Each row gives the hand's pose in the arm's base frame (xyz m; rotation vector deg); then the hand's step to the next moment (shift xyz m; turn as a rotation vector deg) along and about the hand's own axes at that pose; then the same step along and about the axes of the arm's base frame.
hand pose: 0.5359 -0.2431 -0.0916 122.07 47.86 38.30
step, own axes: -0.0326 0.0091 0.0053 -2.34 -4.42 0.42
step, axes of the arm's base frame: -0.0145 -0.0309 -0.0023 -2.78 0.37 -4.16
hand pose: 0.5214 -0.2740 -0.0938 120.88 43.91 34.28
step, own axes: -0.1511 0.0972 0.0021 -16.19 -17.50 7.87
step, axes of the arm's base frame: -0.0745 -0.1543 0.0541 -11.96 -6.55 -21.08
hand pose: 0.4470 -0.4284 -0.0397 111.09 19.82 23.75
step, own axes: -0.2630 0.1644 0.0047 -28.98 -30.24 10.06
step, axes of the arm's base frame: -0.2257 -0.1784 0.1161 -23.11 -8.84 -35.26
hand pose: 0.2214 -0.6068 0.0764 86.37 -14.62 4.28
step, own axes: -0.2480 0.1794 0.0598 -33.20 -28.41 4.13
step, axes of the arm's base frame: -0.2850 -0.0203 0.1249 -26.87 -2.38 -34.62
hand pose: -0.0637 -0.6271 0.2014 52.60 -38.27 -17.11
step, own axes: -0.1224 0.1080 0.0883 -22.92 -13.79 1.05
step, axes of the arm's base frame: -0.1545 0.0695 0.0758 -17.61 2.90 -19.95
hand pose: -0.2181 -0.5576 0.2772 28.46 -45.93 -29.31
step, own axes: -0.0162 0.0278 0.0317 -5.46 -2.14 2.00
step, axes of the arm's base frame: -0.0274 0.0241 0.0266 -5.27 1.19 -3.03
